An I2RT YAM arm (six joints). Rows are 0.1 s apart.
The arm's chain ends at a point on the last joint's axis. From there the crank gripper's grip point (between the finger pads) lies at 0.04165 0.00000 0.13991 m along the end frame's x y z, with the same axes.
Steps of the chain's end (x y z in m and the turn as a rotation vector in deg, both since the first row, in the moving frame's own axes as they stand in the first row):
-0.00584 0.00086 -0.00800 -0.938 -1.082 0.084
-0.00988 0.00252 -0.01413 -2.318 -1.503 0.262
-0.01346 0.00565 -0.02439 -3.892 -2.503 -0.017
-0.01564 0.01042 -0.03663 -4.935 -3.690 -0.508
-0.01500 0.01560 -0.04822 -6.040 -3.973 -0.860
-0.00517 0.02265 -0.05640 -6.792 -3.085 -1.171
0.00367 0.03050 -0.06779 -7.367 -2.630 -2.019
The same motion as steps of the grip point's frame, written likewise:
-0.00849 0.00322 -0.00726 -0.938 -1.082 0.084
-0.01358 0.00838 -0.01320 -2.318 -1.503 0.262
-0.01960 0.01519 -0.02303 -3.892 -2.503 -0.017
-0.02467 0.02223 -0.03475 -4.935 -3.690 -0.508
-0.02467 0.02991 -0.04642 -6.040 -3.973 -0.860
-0.01258 0.03855 -0.05530 -6.792 -3.085 -1.171
-0.00248 0.04720 -0.06709 -7.367 -2.630 -2.019

